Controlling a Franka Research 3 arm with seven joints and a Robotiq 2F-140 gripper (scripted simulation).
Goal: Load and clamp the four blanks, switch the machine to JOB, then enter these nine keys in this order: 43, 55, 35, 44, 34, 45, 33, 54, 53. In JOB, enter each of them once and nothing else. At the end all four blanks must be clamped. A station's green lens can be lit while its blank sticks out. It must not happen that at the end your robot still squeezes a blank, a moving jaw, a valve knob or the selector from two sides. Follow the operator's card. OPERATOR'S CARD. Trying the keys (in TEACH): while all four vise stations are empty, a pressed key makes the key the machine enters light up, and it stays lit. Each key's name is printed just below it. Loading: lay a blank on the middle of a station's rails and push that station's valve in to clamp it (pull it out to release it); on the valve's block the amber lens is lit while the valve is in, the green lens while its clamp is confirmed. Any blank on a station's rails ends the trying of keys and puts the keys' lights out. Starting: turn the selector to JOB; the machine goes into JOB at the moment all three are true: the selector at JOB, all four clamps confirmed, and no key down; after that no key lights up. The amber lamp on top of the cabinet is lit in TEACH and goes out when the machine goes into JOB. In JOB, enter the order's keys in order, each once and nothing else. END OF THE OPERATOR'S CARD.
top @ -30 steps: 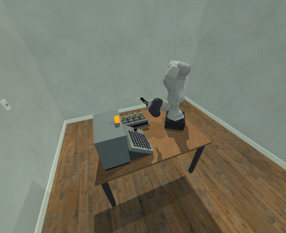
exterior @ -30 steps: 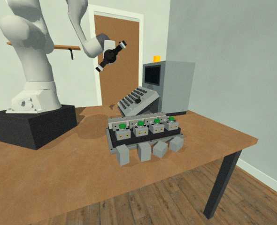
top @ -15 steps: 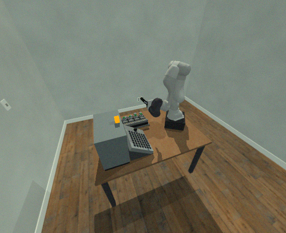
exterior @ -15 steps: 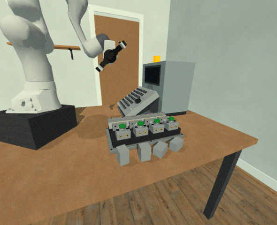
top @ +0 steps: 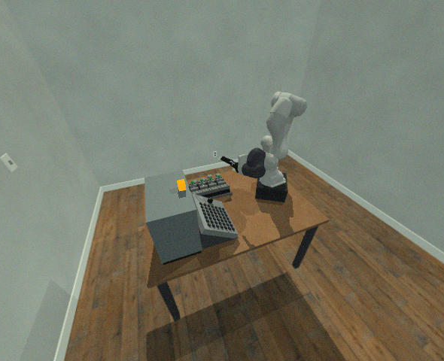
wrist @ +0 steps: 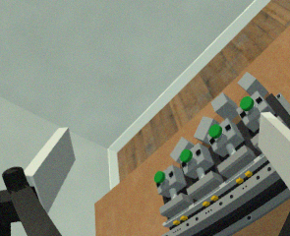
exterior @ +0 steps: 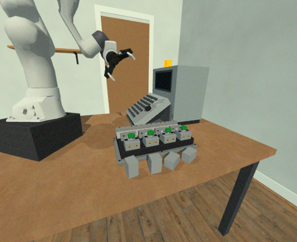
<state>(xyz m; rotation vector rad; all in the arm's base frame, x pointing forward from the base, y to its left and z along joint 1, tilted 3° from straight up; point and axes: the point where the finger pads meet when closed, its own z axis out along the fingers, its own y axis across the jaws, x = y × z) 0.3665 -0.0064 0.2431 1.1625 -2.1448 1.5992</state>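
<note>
Right now the key is 17 cm ahead of my hand, 27 cm to the left of it and 23 cm below it. From my hand the other things lie so: selector knob (17 cm ahead, 10 cm to the left, 24 cm below); then sloped keypad (18 cm ahead, 22 cm to the left, 29 cm below).
</note>
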